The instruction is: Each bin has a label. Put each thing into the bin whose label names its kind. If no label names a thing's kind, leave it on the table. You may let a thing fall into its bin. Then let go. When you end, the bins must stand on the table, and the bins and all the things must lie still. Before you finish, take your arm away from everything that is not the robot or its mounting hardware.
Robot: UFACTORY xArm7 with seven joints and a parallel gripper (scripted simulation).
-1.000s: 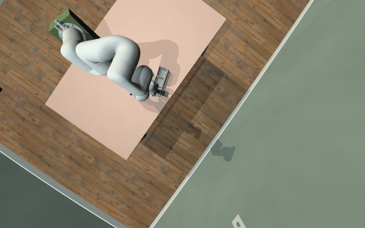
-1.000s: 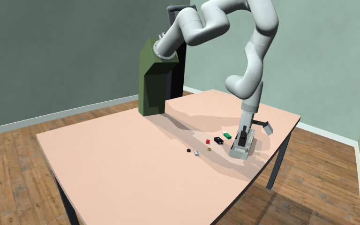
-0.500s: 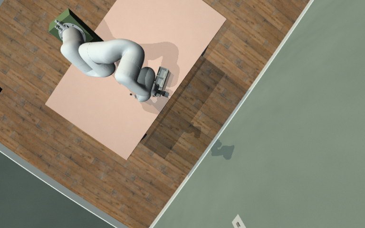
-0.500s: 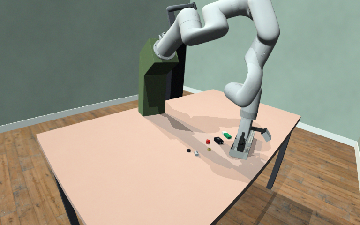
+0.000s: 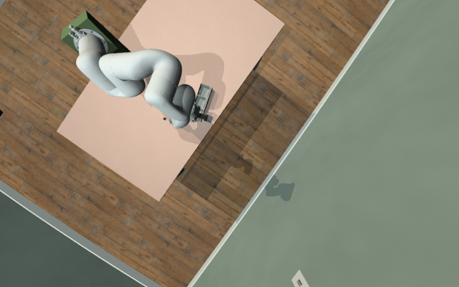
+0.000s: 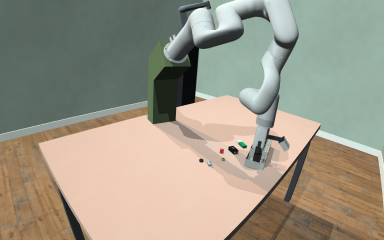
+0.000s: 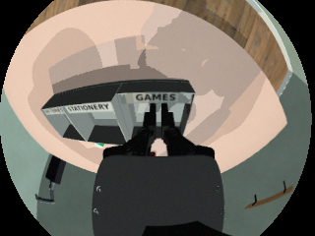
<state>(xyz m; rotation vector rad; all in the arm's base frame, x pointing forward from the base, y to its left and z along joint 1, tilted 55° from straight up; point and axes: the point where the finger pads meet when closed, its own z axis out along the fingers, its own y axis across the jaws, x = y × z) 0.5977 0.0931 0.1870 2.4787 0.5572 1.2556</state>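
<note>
The three-part bin is 3 cm behind my hand, 8 cm to the left of it and 1 cm below it. Round my hand: black block 12 cm behind, 1 cm to the left, 3 cm below; then yellow ring 11 cm behind, 9 cm to the right, 3 cm below; then red die 16 cm behind, 4 cm to the right, 3 cm below.
</note>
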